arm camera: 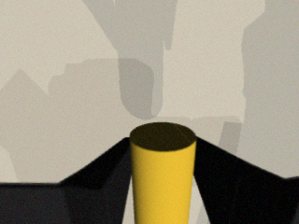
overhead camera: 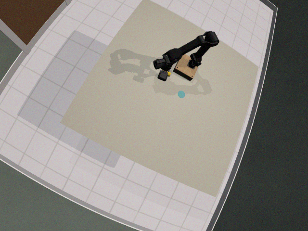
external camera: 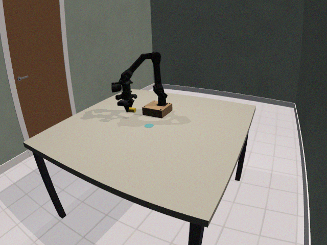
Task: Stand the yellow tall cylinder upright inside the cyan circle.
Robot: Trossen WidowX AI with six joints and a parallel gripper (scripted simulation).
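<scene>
Now: the cyan circle 20 cm to the left of my hand, 8 cm below it and 7 cm ahead of it. The rest, counted from my hand: yellow tall cylinder (2 cm to the left, 2 cm below).
</scene>
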